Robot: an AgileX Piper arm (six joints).
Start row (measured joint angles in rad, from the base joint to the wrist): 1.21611 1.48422 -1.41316 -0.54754 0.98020 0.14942
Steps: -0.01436 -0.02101 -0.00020 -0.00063 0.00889 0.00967; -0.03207 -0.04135 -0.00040 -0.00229 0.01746 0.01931; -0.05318 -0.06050 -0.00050 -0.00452 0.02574 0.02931; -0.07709 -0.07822 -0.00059 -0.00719 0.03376 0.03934; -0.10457 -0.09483 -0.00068 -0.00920 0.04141 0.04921; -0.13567 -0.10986 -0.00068 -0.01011 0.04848 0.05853; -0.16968 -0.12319 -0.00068 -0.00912 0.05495 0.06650; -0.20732 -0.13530 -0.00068 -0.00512 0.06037 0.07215; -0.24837 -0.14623 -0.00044 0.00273 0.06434 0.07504; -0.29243 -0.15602 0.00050 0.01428 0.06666 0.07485; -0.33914 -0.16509 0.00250 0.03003 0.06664 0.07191; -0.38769 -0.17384 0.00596 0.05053 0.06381 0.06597; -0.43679 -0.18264 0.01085 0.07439 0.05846 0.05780; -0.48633 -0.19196 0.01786 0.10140 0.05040 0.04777; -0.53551 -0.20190 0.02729 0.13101 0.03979 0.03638
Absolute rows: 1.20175 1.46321 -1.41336 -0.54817 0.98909 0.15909; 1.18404 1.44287 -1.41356 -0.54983 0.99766 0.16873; 1.16293 1.42372 -1.41366 -0.55206 1.00594 0.17873; 1.13902 1.40600 -1.41375 -0.55473 1.01396 0.18876; 1.11154 1.38939 -1.41384 -0.55674 1.02161 0.19863; 1.08044 1.37436 -1.41384 -0.55765 1.02868 0.20795; 1.04643 1.36103 -1.41384 -0.55666 1.03515 0.21592; 1.00879 1.34892 -1.41384 -0.55266 1.04057 0.22157; 0.96774 1.33799 -1.41360 -0.54481 1.04454 0.22446; 0.92368 1.32820 -1.41266 -0.53326 1.04686 0.22427; 0.87697 1.31913 -1.41066 -0.51751 1.04684 0.22133; 0.82842 1.31038 -1.40720 -0.49701 1.04401 0.21539; 0.77932 1.30158 -1.40231 -0.47315 1.03866 0.20722; 0.72978 1.29226 -1.39530 -0.44614 1.03060 0.19719; 0.68060 1.28232 -1.38587 -0.41653 1.01999 0.18580
